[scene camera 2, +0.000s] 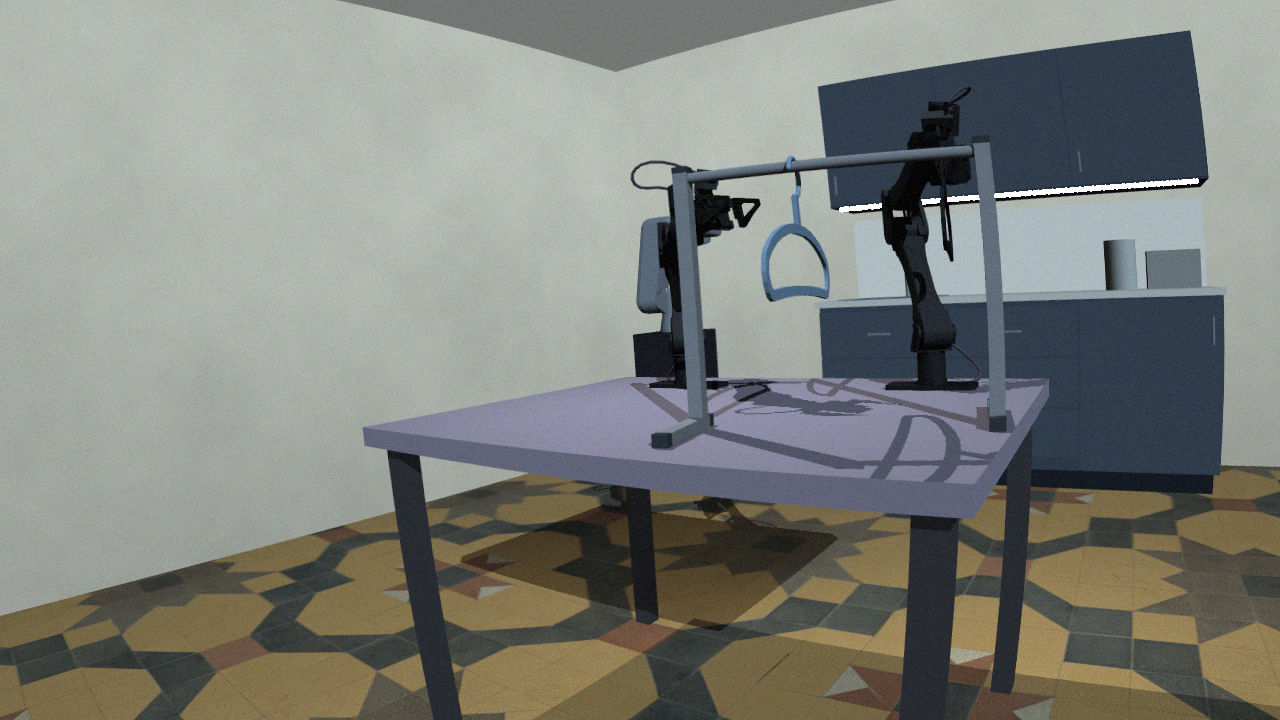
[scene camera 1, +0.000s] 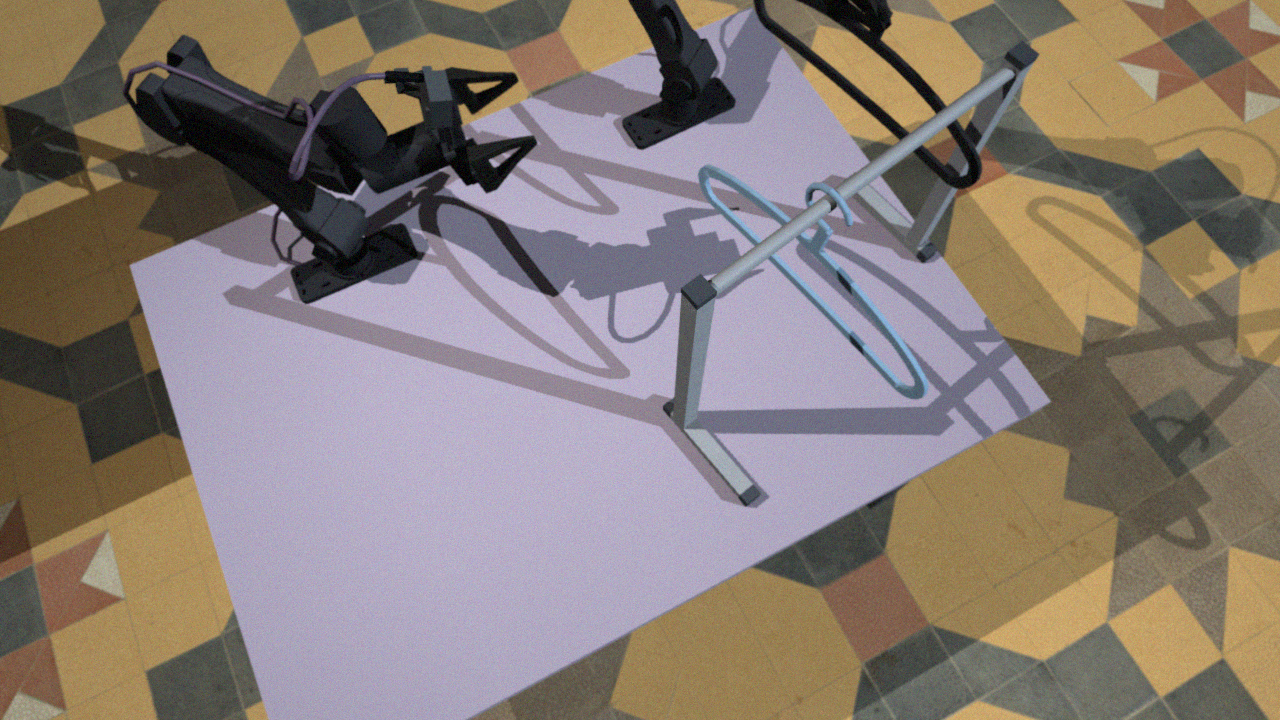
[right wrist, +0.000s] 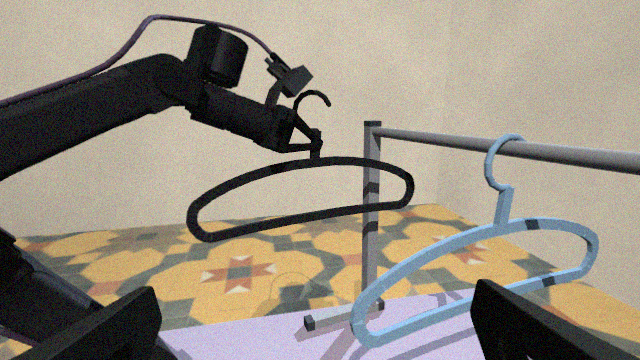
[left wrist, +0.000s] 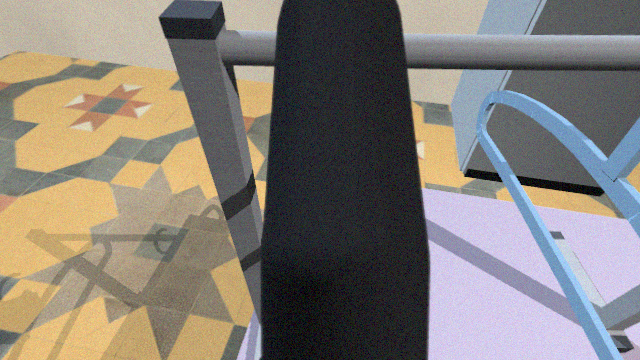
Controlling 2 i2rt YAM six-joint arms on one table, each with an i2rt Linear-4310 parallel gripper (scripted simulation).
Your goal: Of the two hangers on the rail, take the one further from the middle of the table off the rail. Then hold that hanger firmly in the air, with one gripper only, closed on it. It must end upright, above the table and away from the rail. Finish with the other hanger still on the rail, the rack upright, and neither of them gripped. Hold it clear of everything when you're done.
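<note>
My left gripper [scene camera 2: 942, 175] is in view, and the right wrist view shows my left gripper [right wrist: 320, 145] too. I also see my right gripper [scene camera 1: 526, 107]. There is a grey rail [scene camera 1: 994, 94], and in the left wrist view I see the grey rail [left wrist: 202, 49] as well. A light blue hanger [scene camera 1: 815, 246] is here too; scene camera 2 shows the light blue hanger [scene camera 2: 772, 295], and so does the right wrist view, with the light blue hanger [right wrist: 501, 225].
</note>
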